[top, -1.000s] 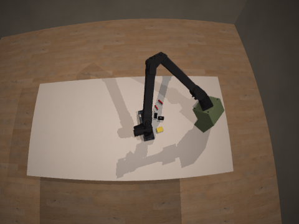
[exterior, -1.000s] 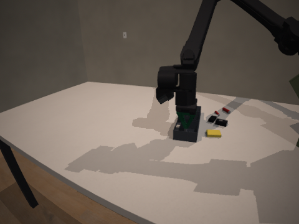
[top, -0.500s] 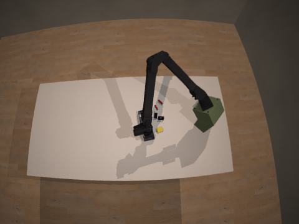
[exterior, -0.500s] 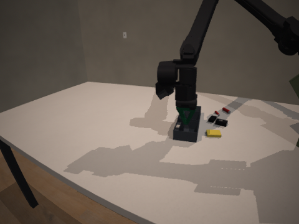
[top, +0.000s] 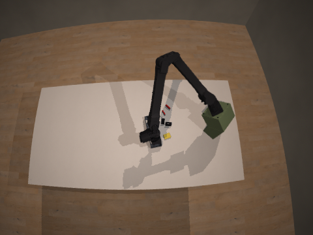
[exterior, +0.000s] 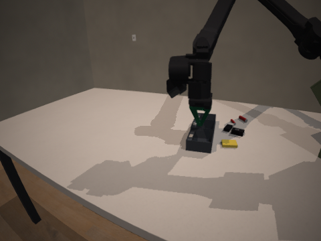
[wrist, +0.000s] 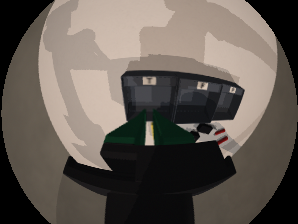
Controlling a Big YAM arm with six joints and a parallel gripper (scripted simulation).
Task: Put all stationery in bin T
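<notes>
My hand is 15 cm to the left of the black item, 12 cm past it and 8 cm above it. From my hand the other things lie so: three joined bins 8 cm to the right, 6 cm below, 1 cm behind; then yellow block 11 cm behind, 8 cm below, 1 cm to the right.
</notes>
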